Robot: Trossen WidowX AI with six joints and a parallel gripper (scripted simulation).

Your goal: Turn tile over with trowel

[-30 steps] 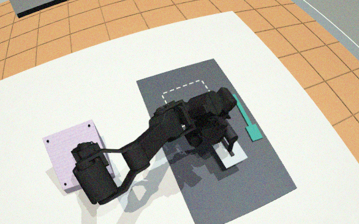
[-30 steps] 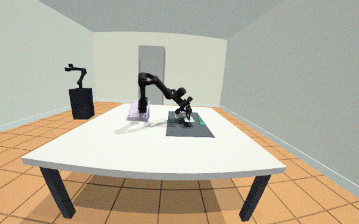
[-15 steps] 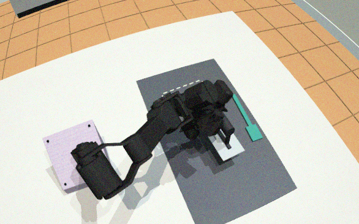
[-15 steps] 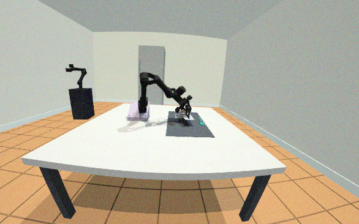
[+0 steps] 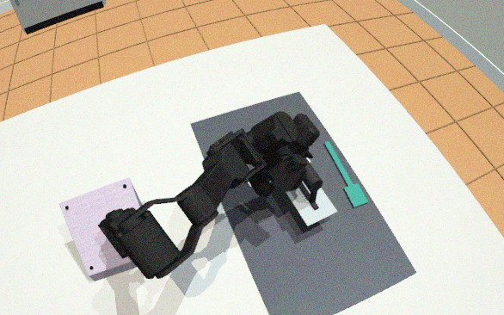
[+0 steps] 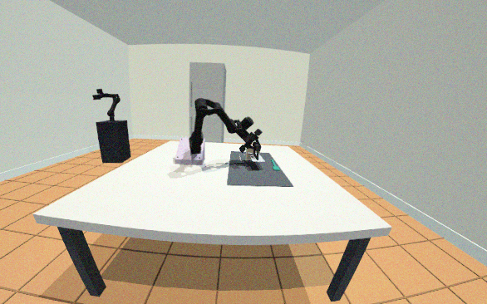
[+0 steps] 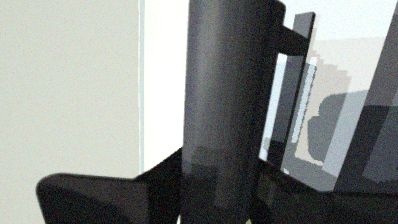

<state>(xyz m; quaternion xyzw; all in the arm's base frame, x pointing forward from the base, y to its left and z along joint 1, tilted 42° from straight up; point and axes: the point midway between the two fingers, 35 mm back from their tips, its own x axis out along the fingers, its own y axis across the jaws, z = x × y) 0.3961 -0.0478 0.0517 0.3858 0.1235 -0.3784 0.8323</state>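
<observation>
Right now my gripper tip is 90 mm to the right of the cream tile, 60 mm above it and 20 mm past it. Round my gripper tip: teal trowel (110 mm below, 110 mm ahead, 30 mm to the right); then dark grey mat (130 mm below, 20 mm behind, 10 mm to the left).
</observation>
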